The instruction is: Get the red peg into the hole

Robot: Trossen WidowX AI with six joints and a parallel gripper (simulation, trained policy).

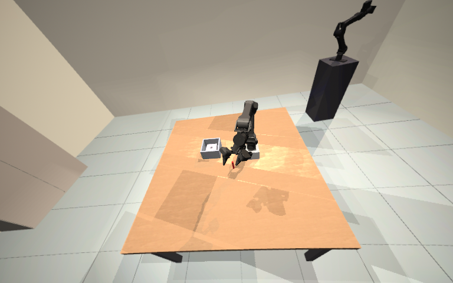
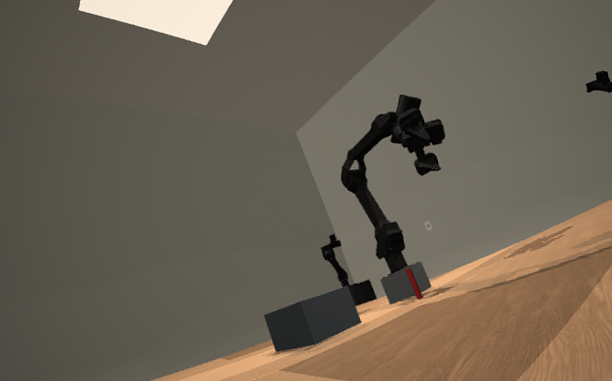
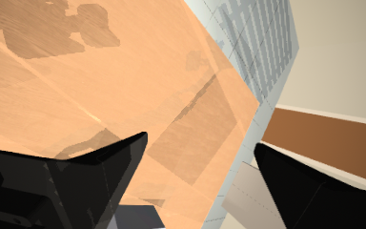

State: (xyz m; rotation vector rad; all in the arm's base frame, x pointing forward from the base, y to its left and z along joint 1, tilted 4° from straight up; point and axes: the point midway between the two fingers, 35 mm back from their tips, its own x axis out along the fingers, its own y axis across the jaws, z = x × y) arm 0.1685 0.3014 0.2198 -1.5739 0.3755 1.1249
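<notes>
Now: gripper tip 1 cm past the red peg, 19 cm to the left of it and 26 cm above it. Round my gripper tip: grey box: 16 cm ahead, 41 cm to the right, 27 cm below.
</notes>
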